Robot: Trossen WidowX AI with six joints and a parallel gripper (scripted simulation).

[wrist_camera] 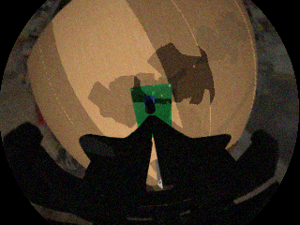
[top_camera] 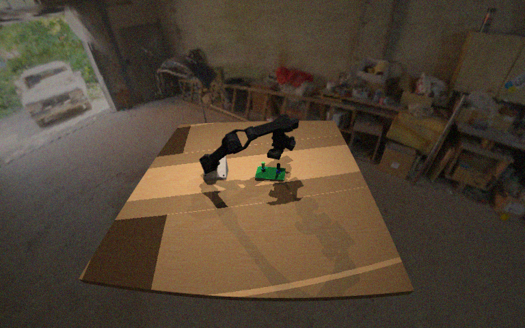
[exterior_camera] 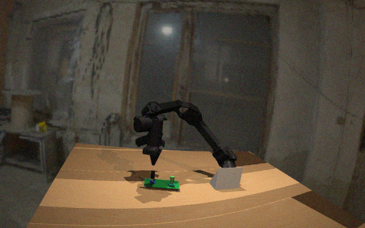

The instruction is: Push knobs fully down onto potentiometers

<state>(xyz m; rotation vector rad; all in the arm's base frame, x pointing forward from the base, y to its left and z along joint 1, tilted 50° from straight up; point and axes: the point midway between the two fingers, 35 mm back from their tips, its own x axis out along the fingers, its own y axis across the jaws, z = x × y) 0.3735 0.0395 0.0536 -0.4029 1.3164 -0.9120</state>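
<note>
The black knob is 50 mm below my gripper tip. From my gripper tip the other things lie so: green knob (80 mm behind, 60 mm below, 30 mm to the left).
</note>
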